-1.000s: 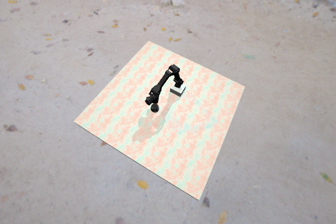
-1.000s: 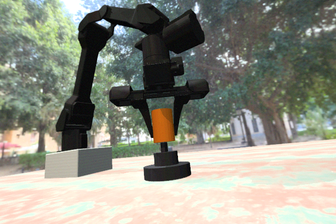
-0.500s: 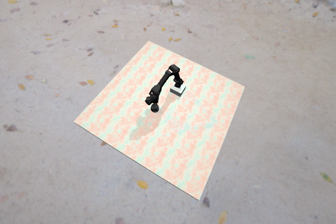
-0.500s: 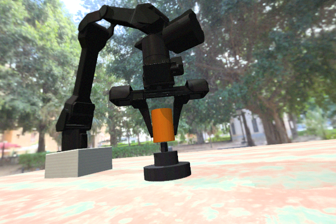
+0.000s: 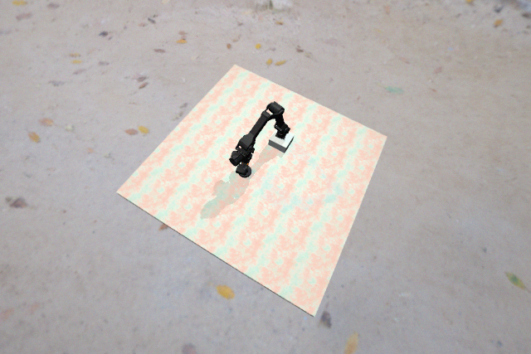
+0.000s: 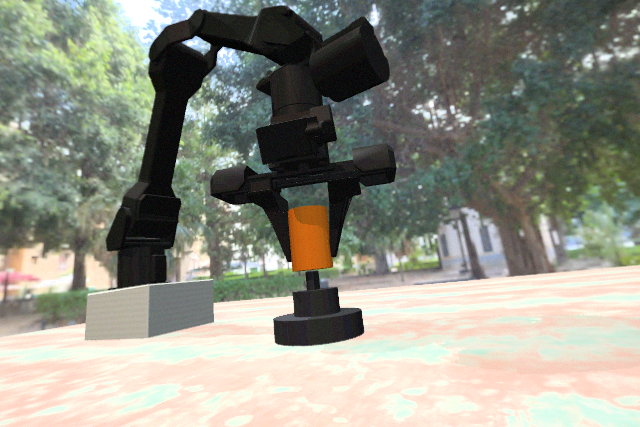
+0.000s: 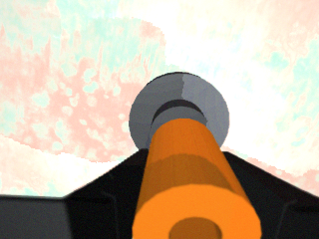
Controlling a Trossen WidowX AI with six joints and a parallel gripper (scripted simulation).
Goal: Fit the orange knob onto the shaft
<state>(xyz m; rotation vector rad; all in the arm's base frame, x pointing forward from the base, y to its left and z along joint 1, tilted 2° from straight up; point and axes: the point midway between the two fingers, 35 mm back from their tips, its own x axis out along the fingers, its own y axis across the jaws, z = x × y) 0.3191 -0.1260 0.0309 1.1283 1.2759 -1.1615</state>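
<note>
My gripper tip is 20 mm below the orange knob. From my gripper tip the other things lie so: round pedestal: 40 mm below.
</note>
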